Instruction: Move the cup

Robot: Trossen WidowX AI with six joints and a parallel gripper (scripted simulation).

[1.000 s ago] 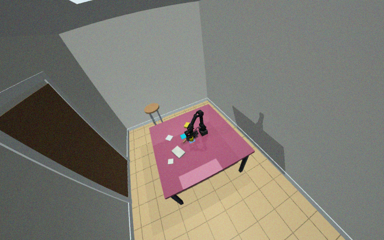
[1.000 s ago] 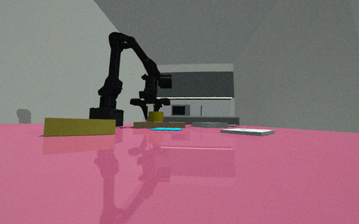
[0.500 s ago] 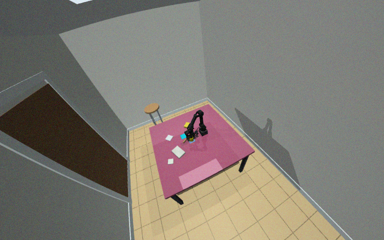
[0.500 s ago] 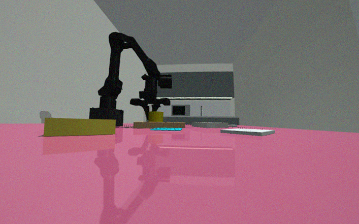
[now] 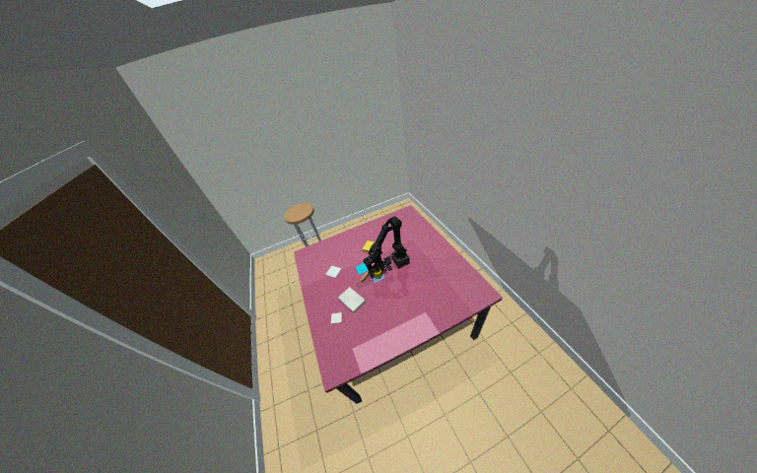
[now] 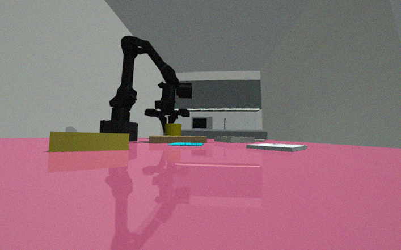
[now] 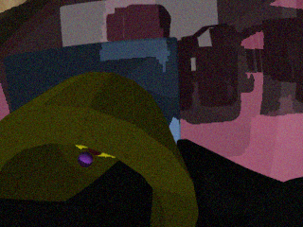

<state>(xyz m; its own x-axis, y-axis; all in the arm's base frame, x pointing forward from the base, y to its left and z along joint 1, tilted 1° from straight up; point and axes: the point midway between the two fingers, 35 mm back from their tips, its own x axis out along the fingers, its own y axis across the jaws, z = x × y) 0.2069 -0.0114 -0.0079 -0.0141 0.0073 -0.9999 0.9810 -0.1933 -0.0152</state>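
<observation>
Now: the marble 3 cm ahead of my gripper tip, 2 cm below it and 1 cm to the right of it. Round my gripper tip: cup (2 cm ahead); light blue pad (5 cm below, 4 cm ahead); wooden slat (8 cm to the right, 6 cm ahead, 3 cm below).
</observation>
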